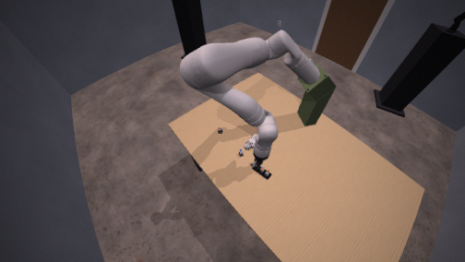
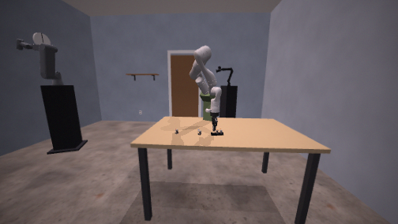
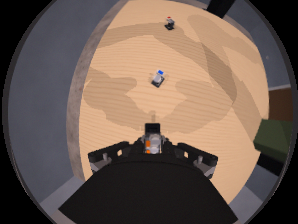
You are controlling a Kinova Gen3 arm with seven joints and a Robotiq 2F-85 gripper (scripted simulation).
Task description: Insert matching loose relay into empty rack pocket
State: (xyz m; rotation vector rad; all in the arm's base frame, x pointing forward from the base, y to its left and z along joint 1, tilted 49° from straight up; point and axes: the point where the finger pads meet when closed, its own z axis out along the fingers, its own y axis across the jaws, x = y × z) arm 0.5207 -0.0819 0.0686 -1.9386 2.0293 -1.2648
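My gripper is now 6 cm above the rack, 3 cm to the right of it and 1 cm short of it.
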